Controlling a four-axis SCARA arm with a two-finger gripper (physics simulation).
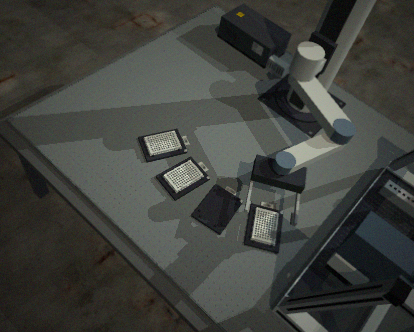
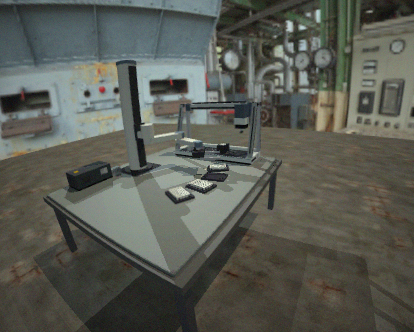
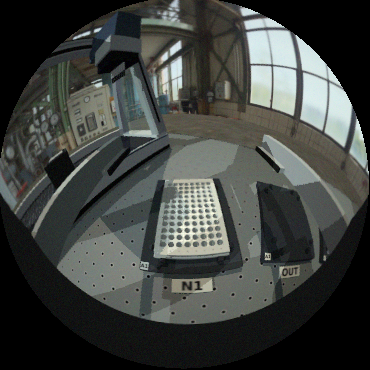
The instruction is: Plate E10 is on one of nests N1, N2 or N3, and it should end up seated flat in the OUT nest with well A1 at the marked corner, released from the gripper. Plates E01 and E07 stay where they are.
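Frame: origin at the arm's base, x ahead, y left, z up, level; metres.
Where they show: gripper, fingertip midpoint: (image 1: 270, 218) (image 2: 220, 155) (image 3: 194, 136); arm's base at its link origin: (image 1: 301, 103) (image 2: 138, 169).
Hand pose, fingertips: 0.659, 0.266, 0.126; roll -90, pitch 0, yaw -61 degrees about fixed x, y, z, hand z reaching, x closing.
Observation:
Each offset is from my fingertips to the centre of the thing, as dx, dy, dz. "spot": to the spot under its first point. Level surfaces: height alone.
My gripper (image 1: 270, 215) (image 3: 194, 136) is open and empty. Its fingers are spread to either side of nest N1, above the table. A white well plate @(-0.019, -0.005, -0.094) (image 1: 265, 226) (image 2: 218, 167) (image 3: 192, 217) sits in N1; its number is not readable. The N1 label @(spot: -0.103, -0.054, -0.111) (image 3: 192, 285) lies before it, with an A1 mark at the nest's near left corner. The dark OUT nest @(+0.044, -0.171, -0.102) (image 1: 217, 209) (image 2: 215, 177) (image 3: 286, 225) beside it is empty, its A1 mark at the near left. Two more white plates, one @(+0.041, -0.347, -0.094) (image 1: 184, 175) (image 2: 201, 185) beyond OUT and one @(-0.010, -0.508, -0.094) (image 1: 162, 143) (image 2: 179, 193) farthest along, sit in dark nests, numbers unreadable.
A metal gantry frame (image 1: 345, 295) (image 2: 210, 105) with a blue-grey head @(spot: +0.108, +0.199, +0.287) (image 2: 242, 115) (image 3: 117, 42) stands near the N1 side. A black box @(spot: -0.703, -0.630, +0.001) (image 1: 252, 35) (image 2: 90, 175) stands by the arm's column (image 2: 129, 115). The table @(dz -0.113) (image 1: 85, 100) (image 2: 120, 215) carries them all.

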